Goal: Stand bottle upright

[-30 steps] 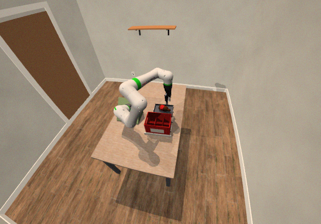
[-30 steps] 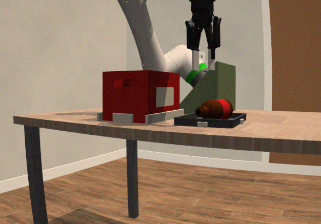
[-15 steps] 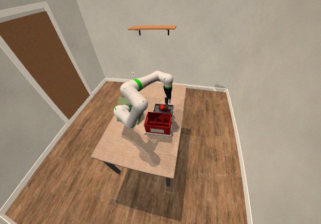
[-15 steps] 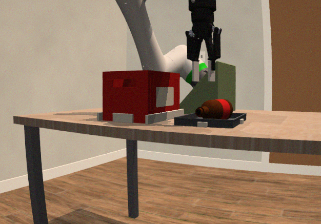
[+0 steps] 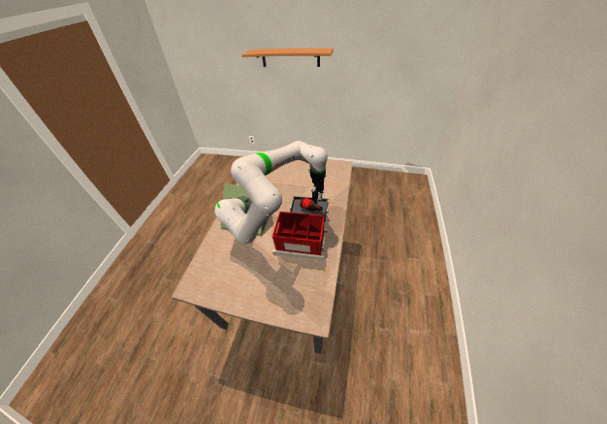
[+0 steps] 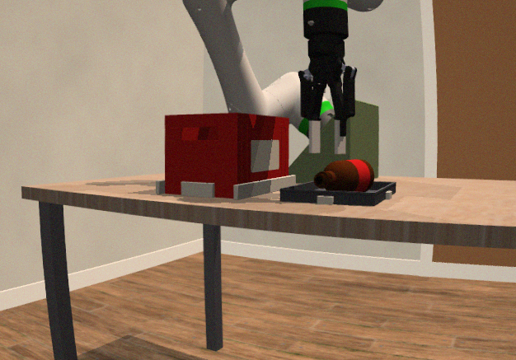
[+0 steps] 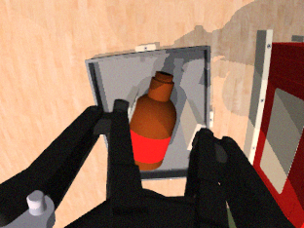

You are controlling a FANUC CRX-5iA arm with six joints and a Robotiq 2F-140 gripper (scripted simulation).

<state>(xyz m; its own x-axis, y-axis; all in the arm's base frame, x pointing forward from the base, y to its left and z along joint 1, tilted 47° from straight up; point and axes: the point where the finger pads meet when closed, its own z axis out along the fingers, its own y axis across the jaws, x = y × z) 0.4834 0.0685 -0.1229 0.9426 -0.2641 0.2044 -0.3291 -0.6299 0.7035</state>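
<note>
Now: hand 50 mm past the brown bottle, 20 mm to the right of it and 80 mm above it. Also, from my hand: dark tray: 70 mm behind, 20 mm to the left, 110 mm below; red crate: 80 mm behind, 260 mm to the right, 40 mm below.
</note>
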